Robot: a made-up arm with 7 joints.
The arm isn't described. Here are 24 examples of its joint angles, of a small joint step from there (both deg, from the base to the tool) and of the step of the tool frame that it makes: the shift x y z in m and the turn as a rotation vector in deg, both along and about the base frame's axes.
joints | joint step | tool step
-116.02 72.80 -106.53 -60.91 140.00 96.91 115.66 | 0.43 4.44 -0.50 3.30 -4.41 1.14 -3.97 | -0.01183 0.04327 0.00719 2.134 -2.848 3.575
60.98 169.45 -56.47 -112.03 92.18 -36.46 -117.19 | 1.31 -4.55 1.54 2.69 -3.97 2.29 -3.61 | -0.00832 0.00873 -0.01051 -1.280 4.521 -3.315
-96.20 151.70 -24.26 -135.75 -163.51 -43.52 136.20 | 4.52 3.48 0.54 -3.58 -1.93 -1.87 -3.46 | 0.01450 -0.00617 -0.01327 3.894 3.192 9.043
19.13 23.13 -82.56 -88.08 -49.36 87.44 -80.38 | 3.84 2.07 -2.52 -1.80 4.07 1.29 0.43 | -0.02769 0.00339 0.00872 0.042 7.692 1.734
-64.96 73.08 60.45 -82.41 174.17 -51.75 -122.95 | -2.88 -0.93 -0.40 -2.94 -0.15 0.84 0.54 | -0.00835 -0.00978 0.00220 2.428 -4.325 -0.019
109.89 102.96 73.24 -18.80 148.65 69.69 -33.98 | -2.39 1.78 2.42 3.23 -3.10 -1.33 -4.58 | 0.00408 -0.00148 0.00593 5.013 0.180 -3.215
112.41 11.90 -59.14 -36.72 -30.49 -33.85 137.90 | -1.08 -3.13 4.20 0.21 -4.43 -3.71 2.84 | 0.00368 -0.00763 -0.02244 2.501 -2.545 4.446
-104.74 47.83 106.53 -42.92 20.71 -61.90 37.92 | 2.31 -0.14 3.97 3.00 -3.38 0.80 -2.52 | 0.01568 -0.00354 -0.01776 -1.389 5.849 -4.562
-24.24 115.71 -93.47 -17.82 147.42 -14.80 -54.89 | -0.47 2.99 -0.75 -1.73 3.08 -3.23 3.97 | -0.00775 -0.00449 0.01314 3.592 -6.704 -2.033
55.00 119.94 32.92 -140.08 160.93 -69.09 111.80 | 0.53 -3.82 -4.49 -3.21 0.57 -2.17 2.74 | -0.01755 0.00407 -0.01207 -5.633 3.364 4.479
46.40 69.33 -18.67 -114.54 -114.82 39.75 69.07 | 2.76 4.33 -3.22 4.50 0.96 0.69 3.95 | -0.02885 0.02100 -0.00929 0.506 8.729 1.256
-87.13 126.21 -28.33 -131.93 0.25 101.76 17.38 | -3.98 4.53 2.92 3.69 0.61 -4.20 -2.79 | -0.03155 0.00930 0.02359 0.976 -5.350 3.475
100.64 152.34 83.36 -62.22 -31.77 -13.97 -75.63 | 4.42 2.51 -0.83 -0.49 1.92 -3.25 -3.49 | -0.00643 -0.00659 -0.03786 0.398 7.677 -4.237
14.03 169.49 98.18 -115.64 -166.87 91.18 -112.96 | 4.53 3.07 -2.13 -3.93 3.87 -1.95 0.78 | 0.01990 -0.00423 -0.03285 6.320 8.137 4.520
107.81 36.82 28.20 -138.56 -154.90 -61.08 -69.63 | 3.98 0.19 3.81 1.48 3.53 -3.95 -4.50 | -0.01075 0.01142 0.01234 -0.038 8.224 1.689
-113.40 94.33 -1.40 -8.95 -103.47 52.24 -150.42 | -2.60 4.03 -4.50 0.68 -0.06 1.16 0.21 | -0.02767 0.01036 -0.00770 -1.375 -0.207 5.234
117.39 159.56 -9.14 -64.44 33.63 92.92 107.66 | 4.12 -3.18 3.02 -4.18 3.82 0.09 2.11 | -0.04280 -0.00401 -0.00807 -2.263 -1.089 8.635
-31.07 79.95 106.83 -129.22 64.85 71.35 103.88 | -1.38 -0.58 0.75 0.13 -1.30 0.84 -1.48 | -0.00361 0.00402 -0.00607 -1.714 -1.447 1.400
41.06 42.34 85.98 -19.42 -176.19 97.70 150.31 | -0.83 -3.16 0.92 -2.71 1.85 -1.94 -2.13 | -0.00019 -0.00797 -0.01116 0.526 -2.576 3.785
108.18 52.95 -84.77 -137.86 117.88 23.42 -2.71 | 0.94 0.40 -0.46 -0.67 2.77 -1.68 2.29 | 0.00266 0.00000 0.00372 -0.893 6.101 1.458
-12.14 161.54 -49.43 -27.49 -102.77 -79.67 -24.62 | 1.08 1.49 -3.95 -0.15 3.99 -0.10 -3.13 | -0.00090 -0.00462 0.00242 -2.454 1.802 0.993
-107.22 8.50 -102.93 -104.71 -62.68 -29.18 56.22 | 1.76 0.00 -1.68 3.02 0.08 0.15 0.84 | 0.01366 0.00075 -0.00824 0.796 -0.106 4.134
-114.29 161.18 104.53 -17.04 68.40 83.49 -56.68 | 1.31 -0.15 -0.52 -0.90 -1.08 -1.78 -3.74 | -0.00490 -0.00472 0.00581 -4.298 -0.080 3.228
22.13 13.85 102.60 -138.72 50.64 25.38 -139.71 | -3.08 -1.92 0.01 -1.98 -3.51 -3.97 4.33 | 0.00317 -0.00514 -0.00536 2.840 -5.683 -0.216
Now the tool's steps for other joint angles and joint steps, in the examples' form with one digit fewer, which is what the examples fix.
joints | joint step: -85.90 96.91 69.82 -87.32 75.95 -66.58 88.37 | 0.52 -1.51 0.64 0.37 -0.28 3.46 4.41
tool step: 0.0081 0.0068 0.0005 3.41 3.16 1.27
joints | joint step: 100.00 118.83 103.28 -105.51 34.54 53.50 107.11 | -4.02 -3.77 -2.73 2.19 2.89 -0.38 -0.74
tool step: -0.0065 0.0228 0.0172 -1.44 -1.86 4.69
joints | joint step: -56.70 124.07 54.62 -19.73 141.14 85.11 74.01 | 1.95 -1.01 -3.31 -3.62 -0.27 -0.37 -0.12
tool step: 0.0114 -0.0079 0.0130 1.82 4.98 3.01
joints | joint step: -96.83 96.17 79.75 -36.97 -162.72 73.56 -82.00 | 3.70 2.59 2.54 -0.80 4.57 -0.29 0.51
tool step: -0.0220 -0.0015 -0.0053 1.76 -3.67 1.77
